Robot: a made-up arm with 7 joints. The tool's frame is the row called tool.
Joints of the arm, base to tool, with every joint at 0 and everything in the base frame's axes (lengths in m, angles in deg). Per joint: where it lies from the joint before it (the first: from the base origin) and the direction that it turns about. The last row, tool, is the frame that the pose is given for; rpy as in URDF.
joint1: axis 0 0 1 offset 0 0 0.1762
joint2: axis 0 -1 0 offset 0 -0.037 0.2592
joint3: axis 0 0 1 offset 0 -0.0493 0.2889
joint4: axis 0 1 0 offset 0.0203 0.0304 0.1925
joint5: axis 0 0 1 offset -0.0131 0.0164 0.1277
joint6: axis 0 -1 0 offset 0 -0.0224 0.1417
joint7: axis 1 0 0 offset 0.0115 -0.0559 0.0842
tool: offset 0 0 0 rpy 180 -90 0
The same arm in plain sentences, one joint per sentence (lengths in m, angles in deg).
The arm has seven revolute joints in a row. What follows holds with every joint at zero, and every direction is one of the base frame's.
Joint 1 is mounted 0.1762 m along +z from the base frame's origin and turns about +z.
Joint 2 is mounted 0.037 m along -y and 0.2592 m along +z from joint 1 and turns about -y.
Joint 3 is mounted 0.0493 m along -y and 0.2889 m along +z from joint 2 and turns about +z.
Joint 4 is mounted 0.0203 m along +x and 0.0304 m along +y and 0.1925 m along +z from joint 3 and turns about +y.
Joint 5 is mounted 0.0131 m along -x and 0.0164 m along +y and 0.1277 m along +z from joint 4 and turns about +z.
Joint 6 is mounted 0.0224 m along -y and 0.1417 m along +z from joint 5 and turns about -y.
Joint 7 is mounted 0.0115 m along +x and 0.0559 m along -y and 0.0842 m along +z from joint 6 and turns about +x.
The tool frame, which is the frame that the pose is given for, is mounted at the same point as joint 7; its axes are the base frame's turned by roll 180, pitch -90 and yaw 0 deg (as in URDF: about the fixed x, then y, then z).

